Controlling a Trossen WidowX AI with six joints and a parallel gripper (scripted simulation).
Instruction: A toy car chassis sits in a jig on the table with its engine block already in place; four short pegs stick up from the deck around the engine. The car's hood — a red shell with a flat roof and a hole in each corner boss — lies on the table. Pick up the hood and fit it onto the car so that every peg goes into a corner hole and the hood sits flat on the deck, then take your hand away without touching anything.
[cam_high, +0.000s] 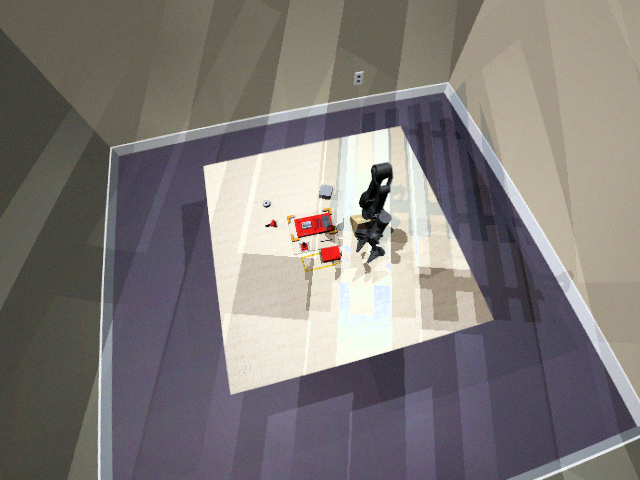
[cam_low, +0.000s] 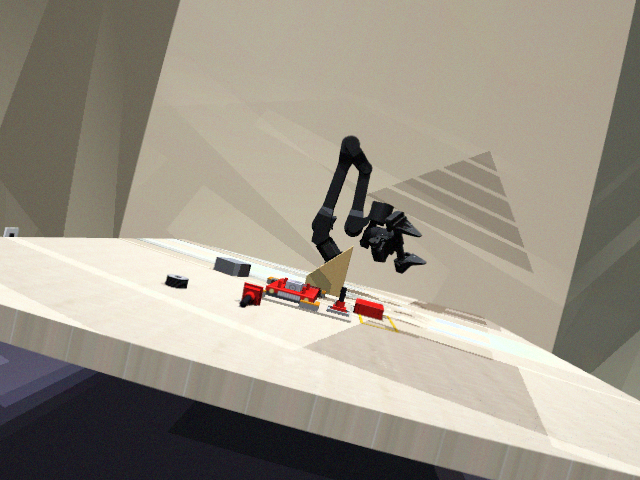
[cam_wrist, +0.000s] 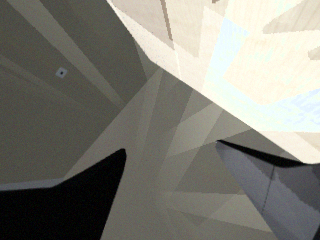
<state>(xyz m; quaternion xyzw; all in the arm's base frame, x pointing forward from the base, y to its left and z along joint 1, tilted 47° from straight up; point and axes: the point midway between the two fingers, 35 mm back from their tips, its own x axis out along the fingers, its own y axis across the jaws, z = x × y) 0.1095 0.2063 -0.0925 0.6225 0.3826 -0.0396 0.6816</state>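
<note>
Right now my gripper tip is 18 cm above the red hood, 12 cm to the left of it and 11 cm short of it. The rest, counted from my gripper tip: black wheel 51 cm to the right, 38 cm ahead, 18 cm below.
</note>
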